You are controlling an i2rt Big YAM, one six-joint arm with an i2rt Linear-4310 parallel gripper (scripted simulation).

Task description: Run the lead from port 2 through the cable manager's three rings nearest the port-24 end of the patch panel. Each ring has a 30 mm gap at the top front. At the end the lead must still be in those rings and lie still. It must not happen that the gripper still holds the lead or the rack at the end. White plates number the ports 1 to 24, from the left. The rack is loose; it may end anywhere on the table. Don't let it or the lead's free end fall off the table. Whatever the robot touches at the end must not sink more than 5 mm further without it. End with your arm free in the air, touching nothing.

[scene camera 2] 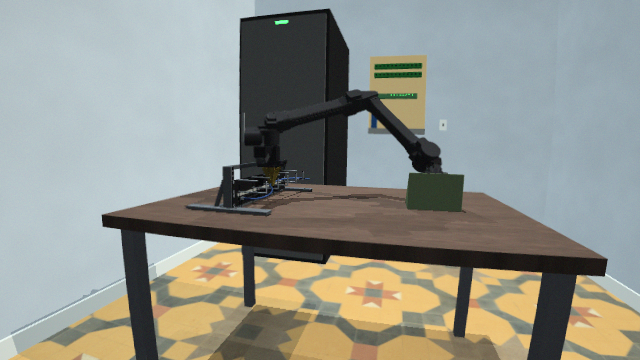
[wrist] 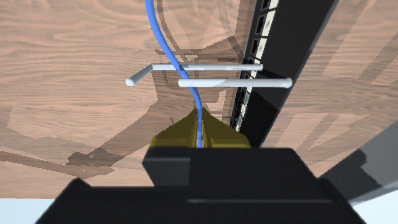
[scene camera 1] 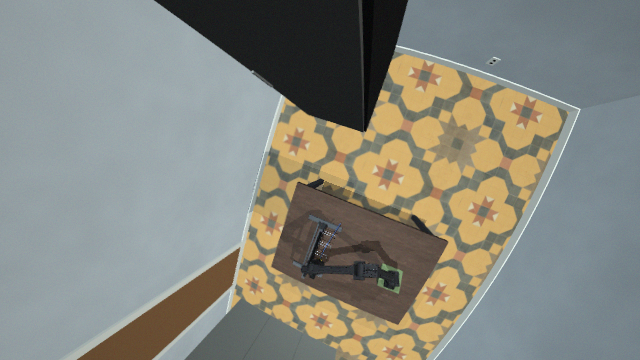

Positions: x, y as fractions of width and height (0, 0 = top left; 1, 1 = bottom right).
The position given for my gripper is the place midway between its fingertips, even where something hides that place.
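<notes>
Rack (scene camera 2: 0.36, 0.55), visible in wrist view too (wrist: 0.70, 0.21). My gripper (wrist: 0.50, 0.50).
</notes>
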